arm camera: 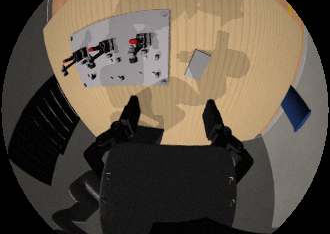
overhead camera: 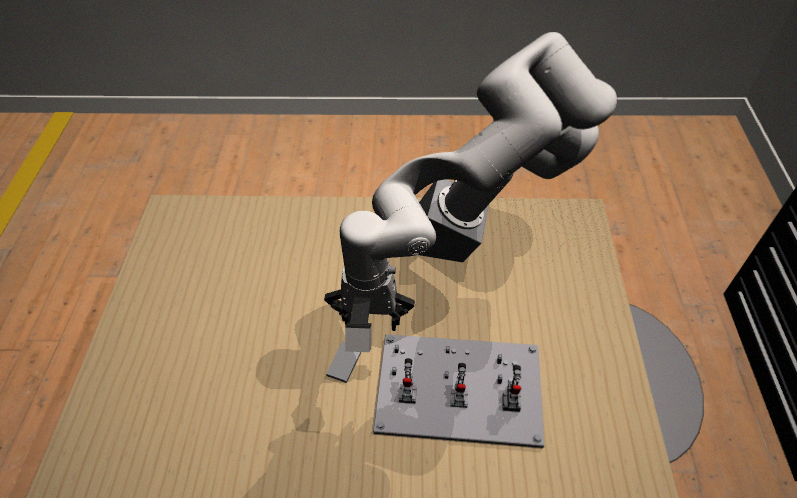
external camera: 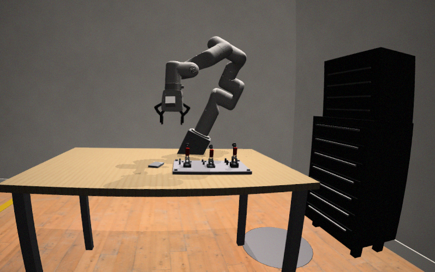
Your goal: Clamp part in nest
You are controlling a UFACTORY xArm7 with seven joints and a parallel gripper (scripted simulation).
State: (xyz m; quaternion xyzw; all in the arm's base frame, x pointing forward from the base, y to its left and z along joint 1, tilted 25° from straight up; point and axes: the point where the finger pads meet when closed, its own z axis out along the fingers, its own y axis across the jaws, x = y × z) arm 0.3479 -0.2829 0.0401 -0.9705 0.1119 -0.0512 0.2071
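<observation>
My gripper is now 21 cm above the grey flat part, 7 cm to the left of it and 3 cm past it.
</observation>
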